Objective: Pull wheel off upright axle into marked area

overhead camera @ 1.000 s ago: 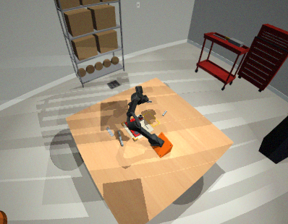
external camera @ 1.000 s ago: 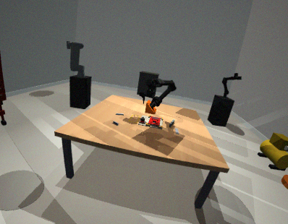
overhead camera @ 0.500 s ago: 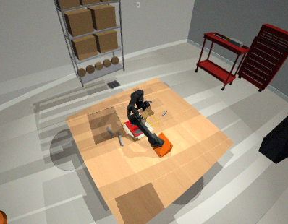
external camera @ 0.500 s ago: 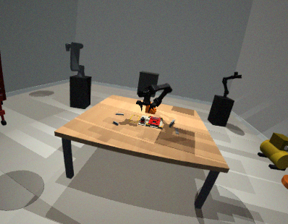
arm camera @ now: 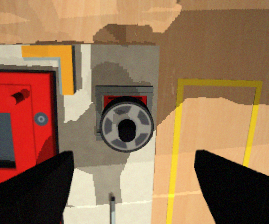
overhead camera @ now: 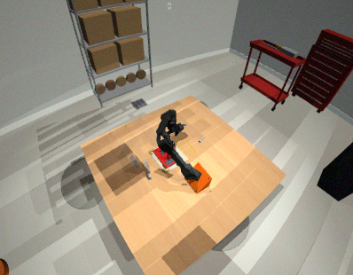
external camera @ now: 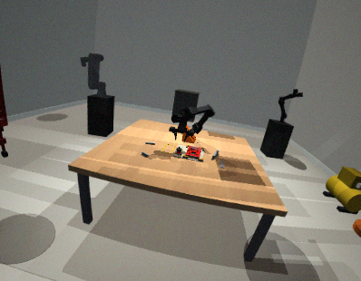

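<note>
Now: gripper tip 11 cm to the right of the grey fixture plate, 9 cm above it and 5 cm past it.
</note>
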